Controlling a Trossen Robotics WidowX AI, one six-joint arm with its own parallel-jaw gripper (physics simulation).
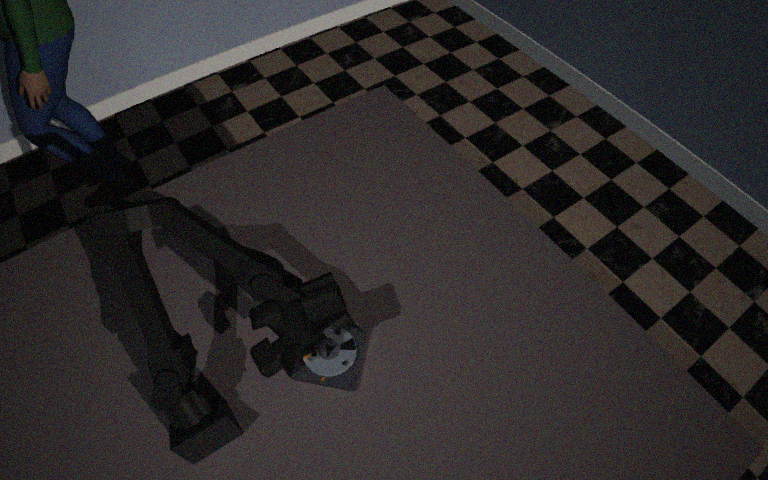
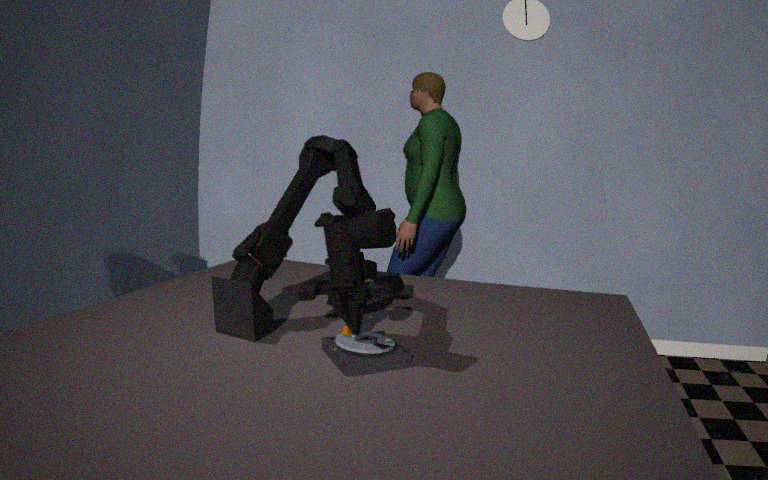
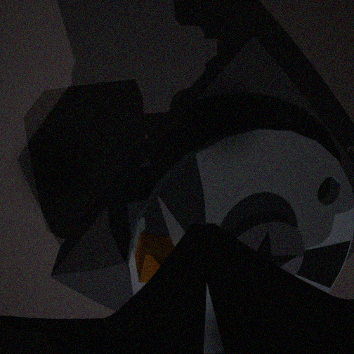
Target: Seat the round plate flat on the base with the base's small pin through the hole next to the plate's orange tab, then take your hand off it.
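Pixels of known places: gripper, between the fingertips: (image 1: 313,349) (image 2: 356,334); arm's base, origin of its link: (image 1: 195,421) (image 2: 240,292).
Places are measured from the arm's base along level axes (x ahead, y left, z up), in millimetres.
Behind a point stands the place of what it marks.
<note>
The round pale plate (image 1: 334,366) @(y -7, x 263, z -48 mm) (image 2: 353,344) @(y -10, x 267, z -46 mm) (image 3: 250,160) lies over the dark square base (image 1: 350,384) @(y -49, x 275, z -62 mm) (image 2: 348,366) @(y -54, x 282, z -68 mm) (image 3: 95,285). Whether it is fully flat is unclear. Its orange tab (image 1: 306,357) @(y 35, x 223, z -47 mm) (image 2: 346,330) @(y 36, x 227, z -42 mm) (image 3: 149,269) is at the arm side, beside the fingers. A small orange mark (image 1: 323,378) @(y -14, x 235, z -61 mm) (image 2: 334,349) @(y -17, x 233, z -61 mm) shows on the base near the rim. A dark round hole (image 3: 329,191) shows on the plate's side away from the tab. The hole next to the tab and the small pin cannot be made out. My gripper (image 2: 355,331) @(y 45, x 243, z -49 mm) (image 3: 202,234) is shut and empty, its tips at or just above the plate near the tab.
The plate and base stand on a large brown table (image 1: 453,339) @(y -60, x 506, z -86 mm) (image 2: 226,407) @(y -259, x 190, z -86 mm). The arm's own base block (image 1: 206,433) @(y -35, x 13, z 15 mm) (image 2: 233,308) @(y -36, x 9, z -24 mm) stands to one side. Strong shadows cross the table and plate. A person in green (image 1: 50,22) (image 2: 433,164) stands beyond the table.
</note>
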